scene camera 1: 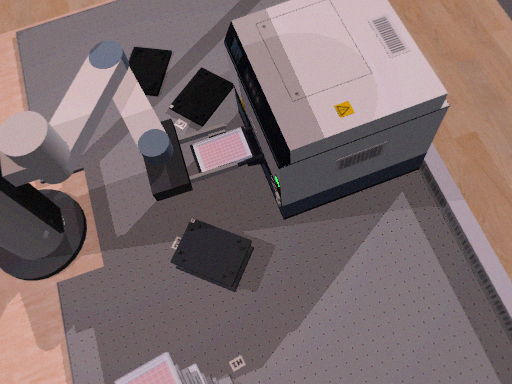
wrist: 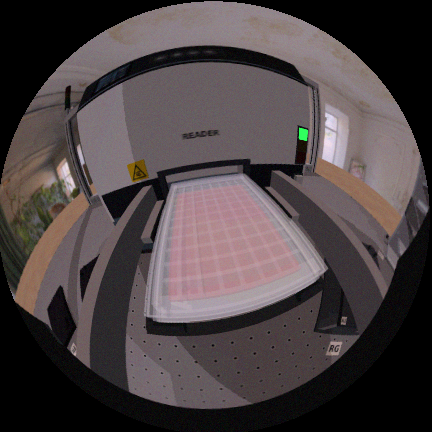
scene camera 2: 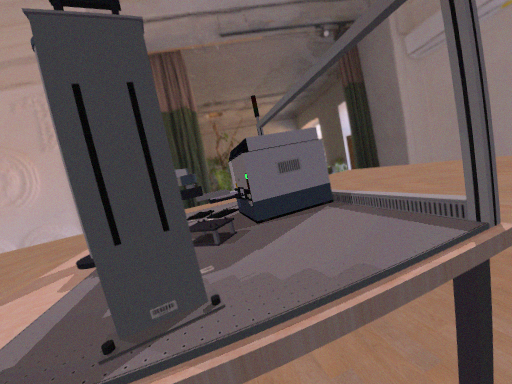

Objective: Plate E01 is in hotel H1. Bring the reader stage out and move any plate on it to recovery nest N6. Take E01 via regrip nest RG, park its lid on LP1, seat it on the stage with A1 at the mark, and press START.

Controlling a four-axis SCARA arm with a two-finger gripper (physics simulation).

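Where they show: gripper, fingertip midpoint: [scene camera 1: 231,145] [wrist: 214,184] [scene camera 2: 228,191]; arm's base, origin of the base link: [scene camera 1: 41,234].
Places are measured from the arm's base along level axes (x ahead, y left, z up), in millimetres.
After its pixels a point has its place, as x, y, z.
Observation:
My gripper [scene camera 1: 237,145] @(554, -18, 160) [scene camera 2: 227,196] @(554, -18, 160) [wrist: 214,184] @(554, -18, 160) is low at the reader's front, its long fingers on both sides of a pink-filled plate [scene camera 1: 222,149] @(530, -18, 154) [wrist: 220,240] @(500, -13, 154). The plate lies on the dark extended stage [wrist: 225,325] @(460, -8, 137); its ID cannot be read. The fingers are shut on its clear lid [wrist: 245,301], which sits on or very close over the plate; their exact contact height is hard to see. Reader [scene camera 1: 345,60] @(826, -32, 363) [scene camera 2: 285,170] @(790, -186, 202) [wrist: 200,100] @(617, -18, 246) shows a green light. Hotel H1 [scene camera 2: 125,175] @(331, -645, 259) has a pink plate [scene camera 1: 152,372] @(320, -503, 442) at its top. START cannot be made out.
Lid park LP1 [scene camera 1: 201,97] @(525, 243, 23) is beside the stage, with another black nest [scene camera 1: 151,70] @(410, 392, 25) beyond it. Raised nest RG [scene camera 1: 212,255] @(425, -238, 73) [scene camera 2: 212,225] @(443, -273, 73) stands on the other side; its label [wrist: 334,348] shows at lower right in the wrist view. A frame post [scene camera 2: 470,115] @(1003, -709, 247) rises at the table edge.

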